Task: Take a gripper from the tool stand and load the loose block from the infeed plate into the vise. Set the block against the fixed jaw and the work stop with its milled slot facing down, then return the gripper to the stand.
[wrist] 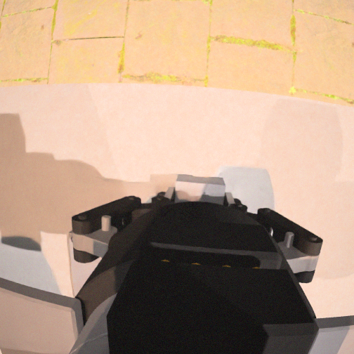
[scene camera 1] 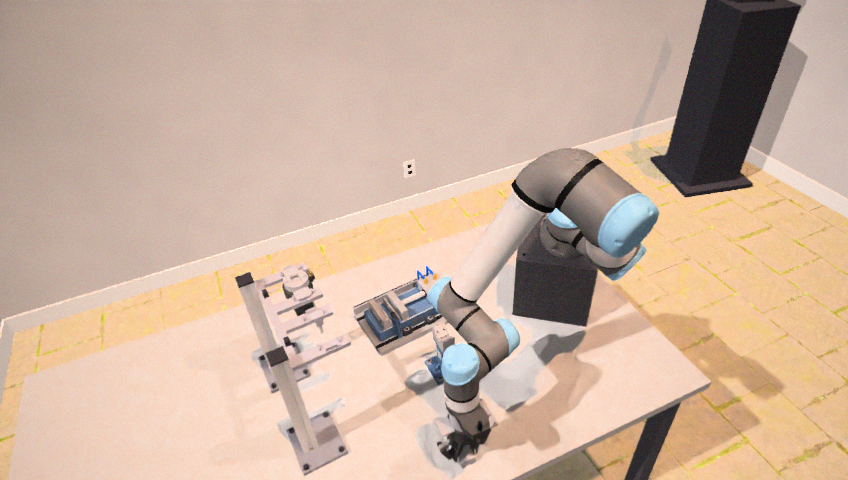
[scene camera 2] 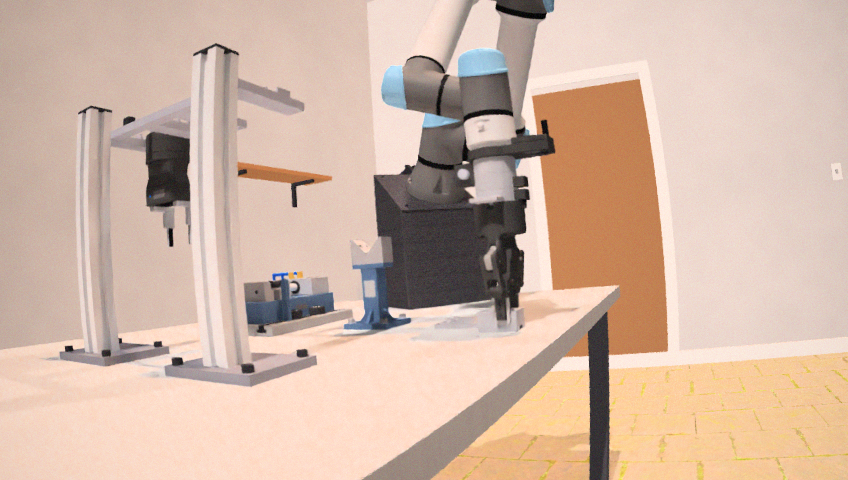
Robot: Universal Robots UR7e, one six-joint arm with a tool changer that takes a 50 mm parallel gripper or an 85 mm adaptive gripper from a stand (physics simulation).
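Frame: origin at the arm's base, x up, y left, z back, level; centimetres.
Where they show: hand, its tool point: (scene camera 2: 497, 191); arm's base, origin of its link: (scene camera 1: 566, 233) (scene camera 2: 435, 191).
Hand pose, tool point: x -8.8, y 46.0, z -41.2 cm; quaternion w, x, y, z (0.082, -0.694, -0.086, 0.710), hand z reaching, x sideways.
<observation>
Each offset is from my tool point to the top centre of the thing. "*": to the spot under its first point.
My gripper (scene camera 1: 458, 453) (scene camera 2: 505, 320) (wrist: 200, 197), the adaptive one with black linkages, points down near the table's front edge and is shut on the grey block. The block @[dx -17.2, dy -1.2, dz +0.2 cm] (scene camera 2: 487, 321) (wrist: 200, 188) sits between the fingertips, at or just above the table top; its slot's facing is not clear. The infeed plate is hidden behind the arm in scene camera 1. The blue vise @[dx -10.4, dy -50.9, dz -6.2 cm] (scene camera 1: 425, 305) (scene camera 2: 319, 302) stands farther back, with no block visible between its jaws. The tool stand (scene camera 1: 292, 401) (scene camera 2: 215, 208) is on the left.
A blue pedestal with a V-shaped top @[* dx -18.3, dy -27.9, dz -1.5 cm] (scene camera 1: 436, 367) (scene camera 2: 374, 291) stands between the vise and my gripper. The other gripper (scene camera 2: 167, 169) hangs in the stand. The dark robot base (scene camera 1: 553, 288) (scene camera 2: 440, 255) is behind. Several stand arms reach toward the vise side.
</observation>
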